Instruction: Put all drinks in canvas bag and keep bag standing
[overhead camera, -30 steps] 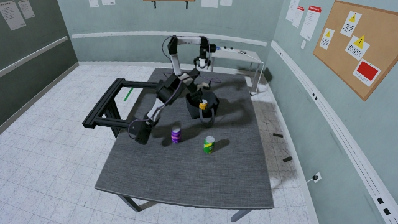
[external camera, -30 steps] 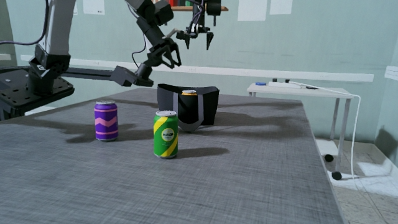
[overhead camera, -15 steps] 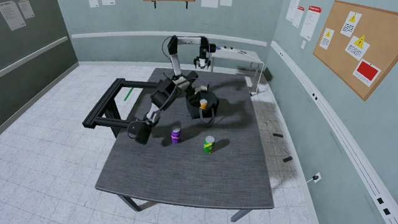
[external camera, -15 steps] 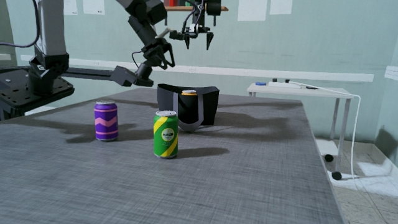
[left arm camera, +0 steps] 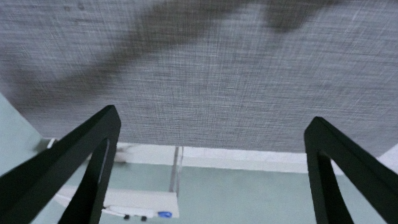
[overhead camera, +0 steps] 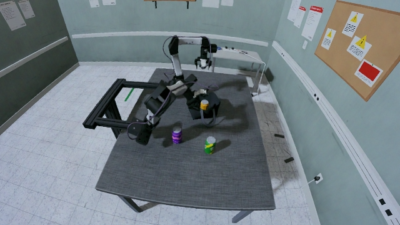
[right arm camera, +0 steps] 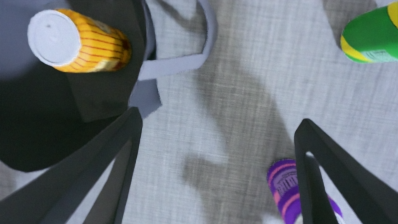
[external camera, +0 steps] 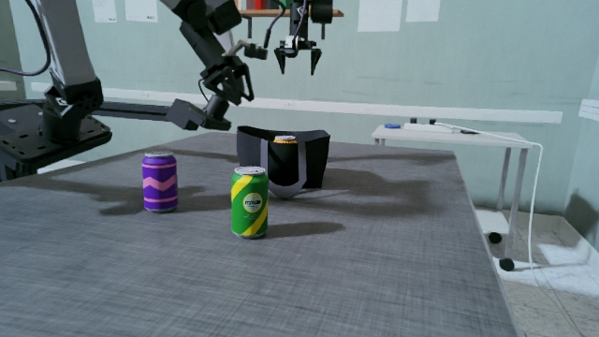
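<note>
The purple can lies 17 cm below my right hand, 15 cm to the right of it and 11 cm behind it. The rest, counted from my right hand: yellow can 17 cm to the right, 17 cm below, 12 cm ahead; orange can 18 cm to the left, 17 cm below, 1 cm ahead.
</note>
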